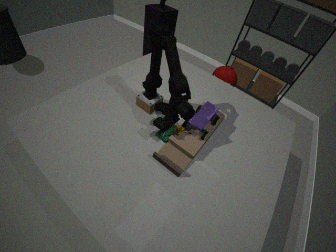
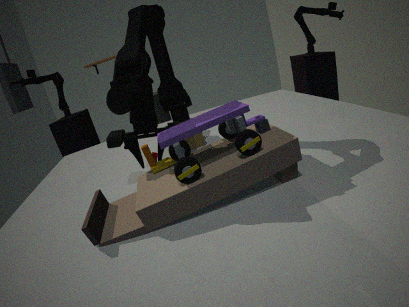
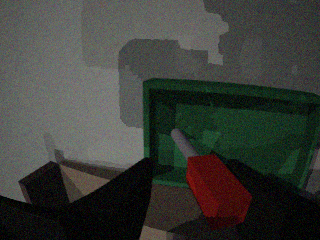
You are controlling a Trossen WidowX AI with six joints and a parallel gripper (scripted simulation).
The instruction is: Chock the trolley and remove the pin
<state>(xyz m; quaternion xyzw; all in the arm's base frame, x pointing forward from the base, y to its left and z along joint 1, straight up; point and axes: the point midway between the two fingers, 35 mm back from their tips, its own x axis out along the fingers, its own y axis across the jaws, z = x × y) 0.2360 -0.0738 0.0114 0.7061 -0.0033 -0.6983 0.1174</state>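
My gripper tip is 20 mm to the right of the green tray and 60 mm above it. Round my gripper tip: red-headed stop pin right at my gripper tip; brown ramp 90 mm ahead, 150 mm to the left; yellow chock 50 mm ahead, 40 mm to the left, 30 mm above.
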